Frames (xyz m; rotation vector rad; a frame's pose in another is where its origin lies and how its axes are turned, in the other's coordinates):
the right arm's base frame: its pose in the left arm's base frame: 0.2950 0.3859 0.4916 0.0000 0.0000 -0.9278
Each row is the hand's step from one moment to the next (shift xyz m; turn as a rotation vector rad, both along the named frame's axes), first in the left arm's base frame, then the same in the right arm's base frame.
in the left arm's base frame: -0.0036 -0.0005 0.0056 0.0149 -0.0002 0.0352
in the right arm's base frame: -0.0018 -0.0032 0.0056 0.0091 0.0118 0.0352
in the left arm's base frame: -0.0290 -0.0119 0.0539 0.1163 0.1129 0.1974
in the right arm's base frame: -0.0079 -0.0303 0.0539 -0.0206 0.1608 0.1974
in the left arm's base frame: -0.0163 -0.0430 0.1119 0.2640 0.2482 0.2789
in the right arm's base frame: 0.0246 -0.0388 0.1119 -0.0403 0.3601 0.2789
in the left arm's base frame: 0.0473 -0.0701 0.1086 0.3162 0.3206 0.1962
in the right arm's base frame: 0.0845 -0.0042 0.1086 -0.0670 0.4453 0.1962
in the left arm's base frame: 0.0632 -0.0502 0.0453 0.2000 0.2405 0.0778
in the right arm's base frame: 0.0781 0.0205 0.0453 -0.0726 0.3043 0.0778
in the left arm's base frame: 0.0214 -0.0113 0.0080 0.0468 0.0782 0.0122
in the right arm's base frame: 0.0219 0.0104 0.0080 -0.0345 0.0843 0.0122
